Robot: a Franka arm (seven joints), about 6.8 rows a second.
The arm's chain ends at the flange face. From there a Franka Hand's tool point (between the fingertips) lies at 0.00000 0.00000 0.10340 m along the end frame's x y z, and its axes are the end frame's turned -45 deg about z.
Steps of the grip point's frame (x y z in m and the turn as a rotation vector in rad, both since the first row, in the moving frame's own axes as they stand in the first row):
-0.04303, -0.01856, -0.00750, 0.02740, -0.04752, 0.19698
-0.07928, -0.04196, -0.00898, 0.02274, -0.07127, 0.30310
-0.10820, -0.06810, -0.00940, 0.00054, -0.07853, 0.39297
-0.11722, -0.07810, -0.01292, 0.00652, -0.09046, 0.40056
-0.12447, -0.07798, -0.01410, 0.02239, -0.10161, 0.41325
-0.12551, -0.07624, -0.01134, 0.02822, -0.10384, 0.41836
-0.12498, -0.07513, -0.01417, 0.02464, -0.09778, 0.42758
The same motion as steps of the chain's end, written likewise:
-0.03797, 0.01638, -0.00734, -0.01423, -0.05298, 0.19698
-0.07843, 0.02393, -0.00869, -0.03432, -0.06648, 0.30310
-0.11793, 0.02392, -0.00909, -0.05515, -0.05591, 0.39297
-0.13001, 0.02310, -0.01250, -0.05935, -0.06858, 0.40056
-0.13318, 0.02910, -0.01355, -0.05602, -0.08768, 0.41325
-0.13216, 0.03147, -0.01075, -0.05347, -0.09338, 0.41836
-0.13171, 0.03196, -0.01365, -0.05172, -0.08656, 0.42758

